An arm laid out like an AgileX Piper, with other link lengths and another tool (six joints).
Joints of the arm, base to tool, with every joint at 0 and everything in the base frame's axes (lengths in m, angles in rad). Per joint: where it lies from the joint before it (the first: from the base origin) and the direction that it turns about. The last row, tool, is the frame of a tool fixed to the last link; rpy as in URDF.
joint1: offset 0 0 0.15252 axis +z
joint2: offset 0 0 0 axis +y
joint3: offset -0.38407 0 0.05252 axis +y
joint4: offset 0.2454 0 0.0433 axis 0.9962 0 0.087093
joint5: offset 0 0 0 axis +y
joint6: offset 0.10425 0 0.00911 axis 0.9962 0 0.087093
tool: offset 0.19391 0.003 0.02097 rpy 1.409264 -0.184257 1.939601
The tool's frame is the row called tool.
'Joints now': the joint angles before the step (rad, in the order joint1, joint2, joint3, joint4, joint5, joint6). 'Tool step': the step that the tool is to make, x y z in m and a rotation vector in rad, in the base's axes. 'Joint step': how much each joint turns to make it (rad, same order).
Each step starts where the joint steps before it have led.
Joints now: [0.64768 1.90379 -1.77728 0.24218 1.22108 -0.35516]
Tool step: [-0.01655 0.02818 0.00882 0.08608 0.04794 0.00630]
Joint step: [0.01280 0.00186 -0.00001 0.09849 -0.01622 -0.00234]
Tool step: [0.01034 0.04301 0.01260 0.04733 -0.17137 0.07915]
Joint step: [0.08469 0.00206 -0.00230 -0.05466 -0.15580 -0.04610]
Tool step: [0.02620 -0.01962 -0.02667 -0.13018 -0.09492 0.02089]
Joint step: [0.01467 0.03438 0.00000 -0.15999 -0.01492 -0.00002]
